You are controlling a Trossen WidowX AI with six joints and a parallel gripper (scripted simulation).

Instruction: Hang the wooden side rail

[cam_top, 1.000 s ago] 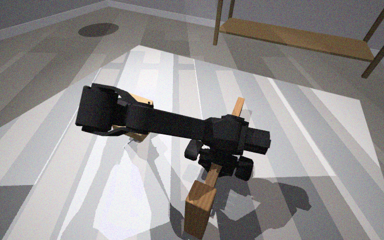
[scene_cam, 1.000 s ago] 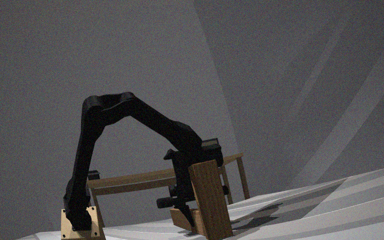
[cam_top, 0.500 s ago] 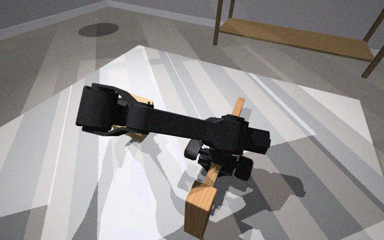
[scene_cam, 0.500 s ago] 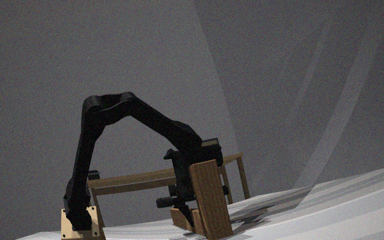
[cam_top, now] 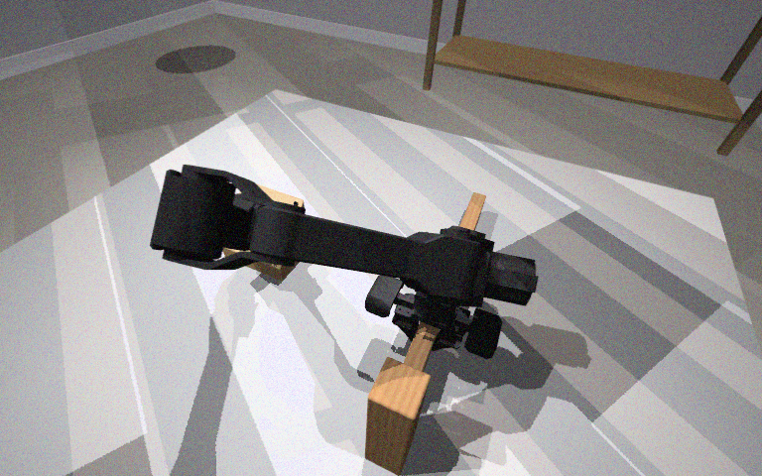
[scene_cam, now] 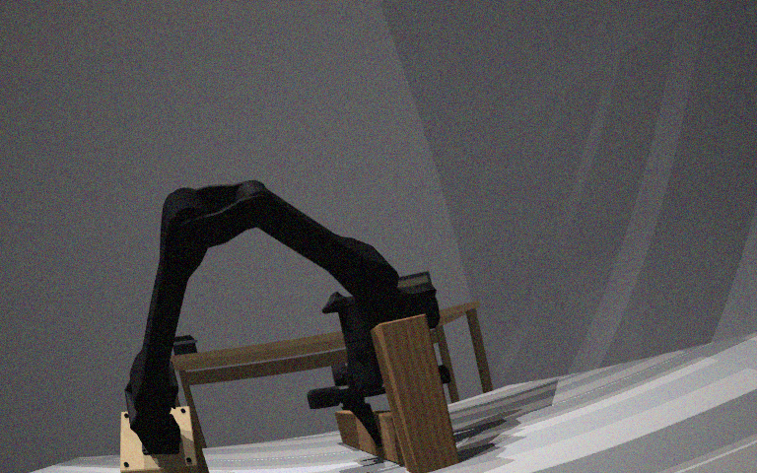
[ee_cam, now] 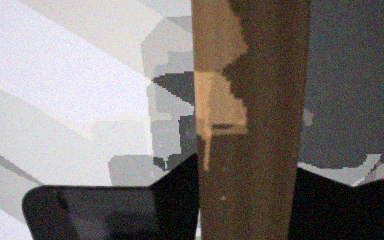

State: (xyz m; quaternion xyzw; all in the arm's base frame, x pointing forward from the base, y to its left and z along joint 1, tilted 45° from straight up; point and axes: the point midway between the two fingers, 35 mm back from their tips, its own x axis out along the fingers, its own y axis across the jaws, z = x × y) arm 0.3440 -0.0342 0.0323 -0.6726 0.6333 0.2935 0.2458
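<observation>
The wooden headboard post is 15 cm to the right of my gripper tip, 6 cm above it and 2 cm ahead of it.
</observation>
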